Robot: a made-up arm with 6 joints.
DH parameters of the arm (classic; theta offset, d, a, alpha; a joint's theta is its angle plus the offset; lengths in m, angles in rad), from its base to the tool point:
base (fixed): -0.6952 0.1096 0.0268 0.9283
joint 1: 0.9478 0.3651 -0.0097 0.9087
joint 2: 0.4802 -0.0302 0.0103 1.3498
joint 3: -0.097 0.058 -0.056 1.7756
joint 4: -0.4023 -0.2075 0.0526 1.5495
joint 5: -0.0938 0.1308 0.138 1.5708
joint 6: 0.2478 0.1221 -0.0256 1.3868
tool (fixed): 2.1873 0.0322 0 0
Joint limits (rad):
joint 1: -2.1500..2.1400
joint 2: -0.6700..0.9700
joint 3: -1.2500..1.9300
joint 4: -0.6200..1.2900
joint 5: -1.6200..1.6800
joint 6: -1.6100..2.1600
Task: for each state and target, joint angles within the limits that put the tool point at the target. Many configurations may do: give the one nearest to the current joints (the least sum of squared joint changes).
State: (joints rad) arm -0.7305 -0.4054 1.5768 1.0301 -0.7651 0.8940
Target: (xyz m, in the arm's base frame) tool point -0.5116 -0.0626 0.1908
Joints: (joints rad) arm -0.8011 -0.4597 1.5536 1.0098 -0.8118 0.8358
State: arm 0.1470 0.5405 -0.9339 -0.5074 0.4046 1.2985
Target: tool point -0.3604 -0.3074 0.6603
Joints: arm 0.1116 0.4690 -1.1047 -0.4727 0.1063 1.3470
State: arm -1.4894 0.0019 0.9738 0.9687 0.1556 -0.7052
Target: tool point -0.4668 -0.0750 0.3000
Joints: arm -1.7038 0.0057 1.2731 0.8704 0.1486 -0.7122
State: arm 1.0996 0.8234 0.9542 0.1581 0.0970 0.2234
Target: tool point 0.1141 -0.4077 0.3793
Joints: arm 1.1988 0.9375 1.0949 0.1578 0.2225 0.1893
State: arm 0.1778 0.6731 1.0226 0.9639 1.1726 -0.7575
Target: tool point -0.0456 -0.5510 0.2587
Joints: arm 0.0035 0.5882 0.8930 1.2900 0.3375 -0.7845
